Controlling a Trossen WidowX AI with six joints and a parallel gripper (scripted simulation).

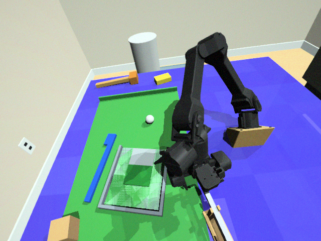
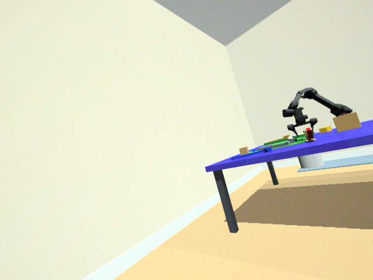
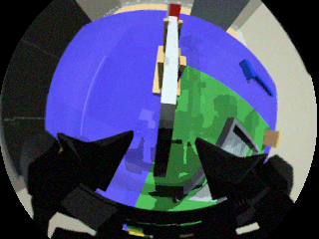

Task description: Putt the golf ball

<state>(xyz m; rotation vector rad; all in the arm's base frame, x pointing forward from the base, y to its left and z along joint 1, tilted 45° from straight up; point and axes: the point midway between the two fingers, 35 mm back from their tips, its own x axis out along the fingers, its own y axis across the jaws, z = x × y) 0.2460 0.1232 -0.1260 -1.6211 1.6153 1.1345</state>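
Right now the red putter is 11 cm to the left of my gripper tip, 3 cm behind it and 2 cm above it. The rest, counted from my gripper tip: white golf ball: 35 cm to the right, 16 cm ahead, 2 cm below; then tan cube: 44 cm ahead, 9 cm to the left, 1 cm below; then wooden stand: 13 cm to the left, 3 cm behind, 1 cm below.
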